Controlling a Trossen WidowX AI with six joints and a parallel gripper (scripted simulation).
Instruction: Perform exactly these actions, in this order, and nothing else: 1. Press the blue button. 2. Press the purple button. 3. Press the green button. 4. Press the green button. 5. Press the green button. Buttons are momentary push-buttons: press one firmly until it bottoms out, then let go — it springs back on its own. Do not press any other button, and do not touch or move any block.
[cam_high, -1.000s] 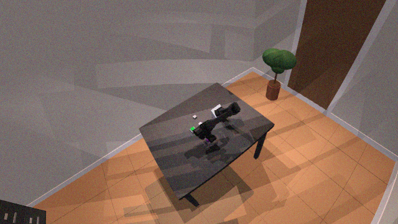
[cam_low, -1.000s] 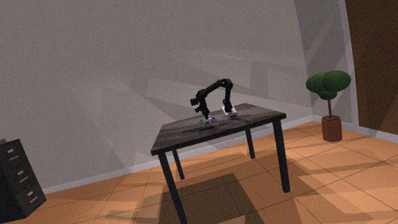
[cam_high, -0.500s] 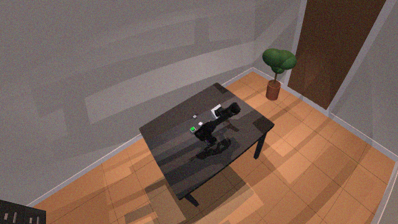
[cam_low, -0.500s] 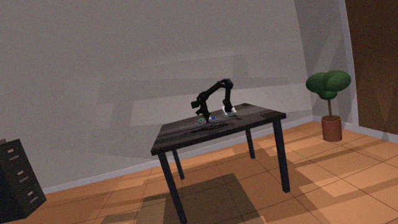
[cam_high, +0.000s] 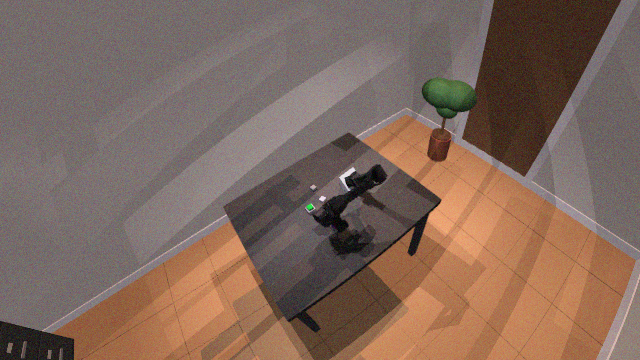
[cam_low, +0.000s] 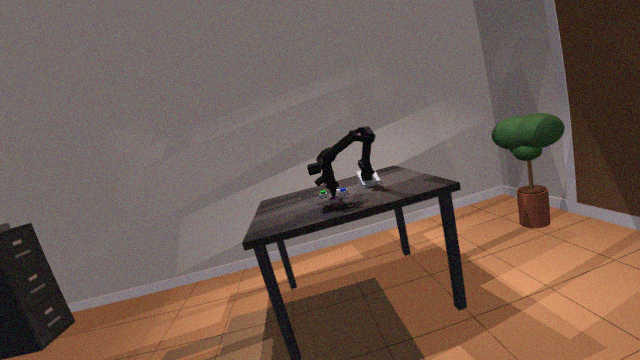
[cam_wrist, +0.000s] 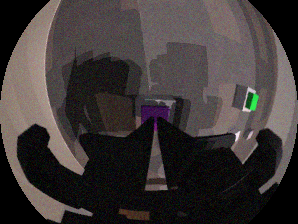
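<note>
My gripper tip is now 10 mm above the purple button. From my gripper tip the other things lie so: blue button 120 mm to the right, 60 mm behind; then green button 190 mm to the right, 60 mm ahead; then white block 220 mm to the right, 30 mm behind, 20 mm below.
</note>
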